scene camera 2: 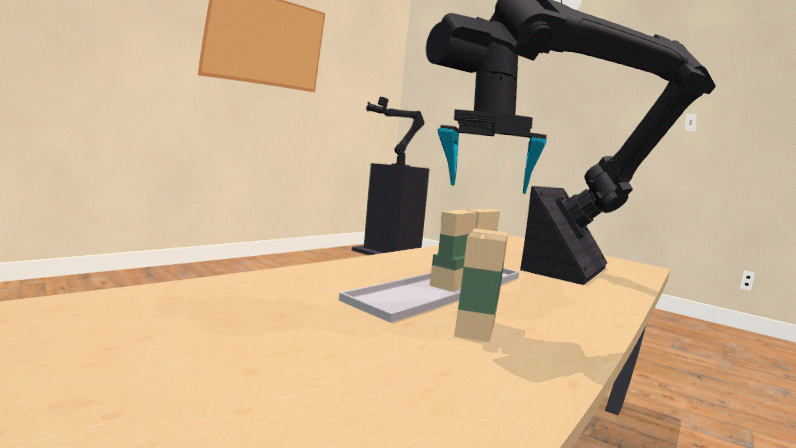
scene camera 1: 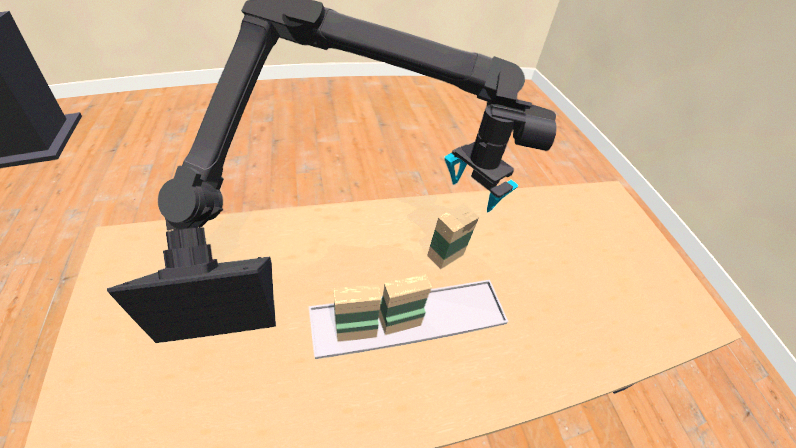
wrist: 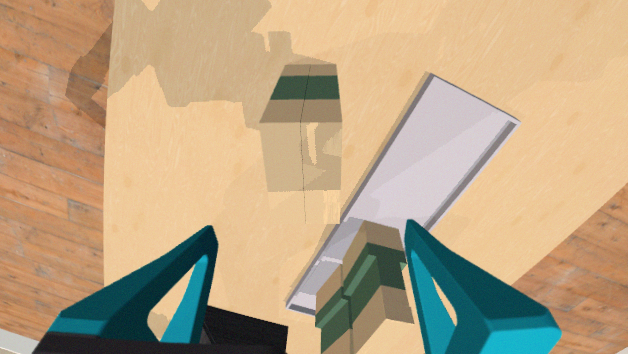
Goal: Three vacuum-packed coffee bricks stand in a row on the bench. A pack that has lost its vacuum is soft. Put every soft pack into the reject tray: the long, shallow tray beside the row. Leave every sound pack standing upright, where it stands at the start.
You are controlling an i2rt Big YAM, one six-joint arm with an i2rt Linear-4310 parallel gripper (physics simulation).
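Places are measured from the arm's base along level axes (x ahead, y left, z up), in millimetres.
Where they show: gripper, fingertip midpoint: (scene camera 2: 488,189) (scene camera 1: 471,197) (wrist: 308,232); arm's base, origin of the base link: (scene camera 2: 570,217) (scene camera 1: 190,272).
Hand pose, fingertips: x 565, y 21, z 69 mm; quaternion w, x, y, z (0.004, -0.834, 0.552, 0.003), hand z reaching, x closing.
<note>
Each offset is from my fingertips to the top centre of the thing. "pt": to the spot under its first point. Level surfaces: height alone.
One coffee pack {dx -12, dy +3, dz -61 mm} (scene camera 1: 451,243) (scene camera 2: 480,289) (wrist: 306,88), tan with a dark green band, stands upright on the bench beside the tray. The long, shallow reject tray {dx -152, dy -138, dz -187 mm} (scene camera 1: 467,303) (scene camera 2: 378,299) (wrist: 430,135) holds two upright packs side by side. The one nearer its bare end {pt dx -182, dy -153, dz -113 mm} (scene camera 1: 404,307) (scene camera 2: 450,244) and the other pack {dx -271, dy -135, dz -58 mm} (scene camera 1: 356,318) (scene camera 2: 487,217) each show a lighter green ledge across the band in scene view 1. Scene view 2 hides most of the farther pack. My gripper (scene camera 1: 472,197) (scene camera 2: 489,189) (wrist: 308,232) is open and empty, above the lone pack and apart from it.
The arm's black base (scene camera 1: 206,303) (scene camera 2: 559,239) stands on the bench {dz -201 mm} (scene camera 1: 584,289) (scene camera 2: 167,361), beyond the tray's packed end. A second, small arm stands on a dark pedestal (scene camera 2: 396,205) away from the bench.
</note>
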